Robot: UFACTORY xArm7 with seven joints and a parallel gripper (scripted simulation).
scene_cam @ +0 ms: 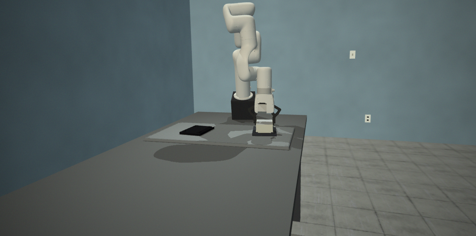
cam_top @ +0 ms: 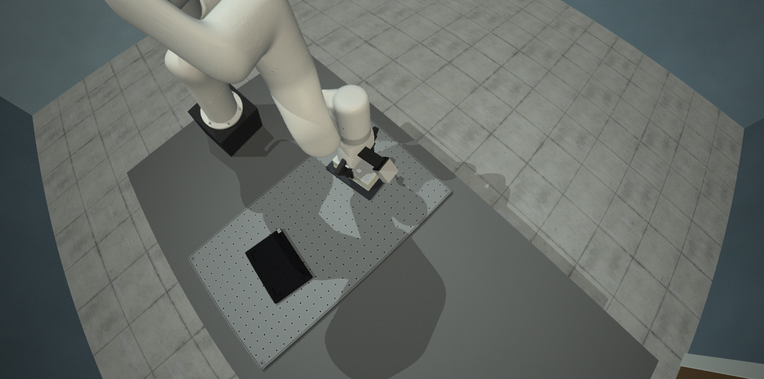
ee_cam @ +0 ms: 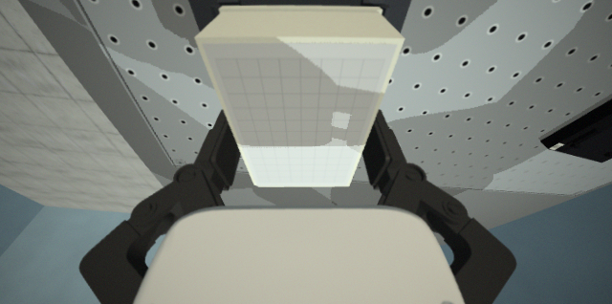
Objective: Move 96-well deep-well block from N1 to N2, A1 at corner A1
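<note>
The cream 96-well deep-well block is 2 cm below my hand. From my hand the other things lie so: dark plate nest N1: 4 cm below; then black plate nest N2: 12 cm ahead, 33 cm to the right, 4 cm below.
</note>
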